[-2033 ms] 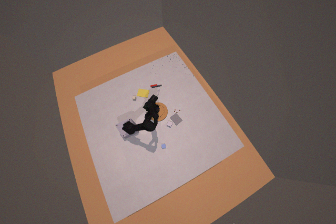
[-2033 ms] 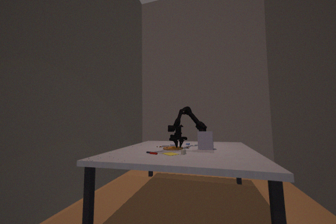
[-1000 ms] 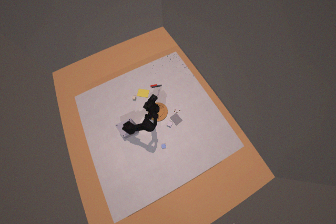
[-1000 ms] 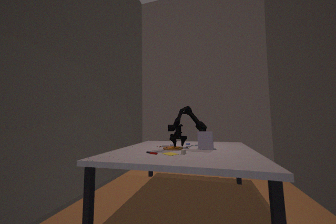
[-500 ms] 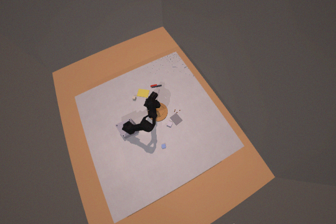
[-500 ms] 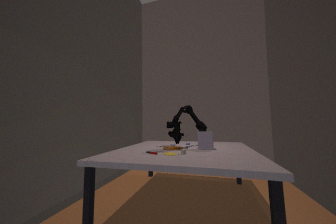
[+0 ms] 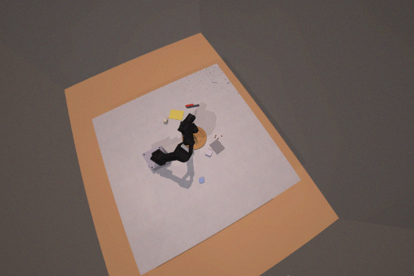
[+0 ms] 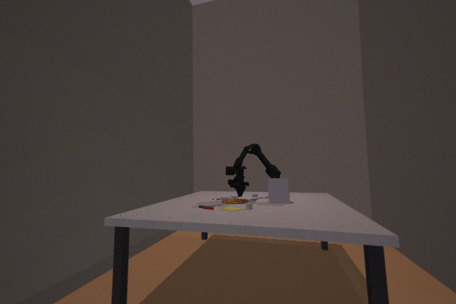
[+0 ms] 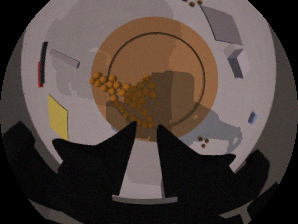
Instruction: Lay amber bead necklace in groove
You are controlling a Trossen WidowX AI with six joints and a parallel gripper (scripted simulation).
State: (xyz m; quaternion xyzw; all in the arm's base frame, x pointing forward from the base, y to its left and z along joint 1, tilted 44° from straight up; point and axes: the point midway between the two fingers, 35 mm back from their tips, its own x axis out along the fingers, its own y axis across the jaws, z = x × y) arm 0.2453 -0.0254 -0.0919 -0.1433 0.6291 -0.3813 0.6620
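My gripper tip is 4 cm short of the round bead board, 2 cm to the left of it and 3 cm above it. From my gripper tip the other things lie so: thin grey bar: 14 cm ahead, 15 cm to the left, 4 cm below; then yellow pad: 2 cm ahead, 25 cm to the left, 4 cm below; then grey square plate: 16 cm ahead, 18 cm to the right, 4 cm below.
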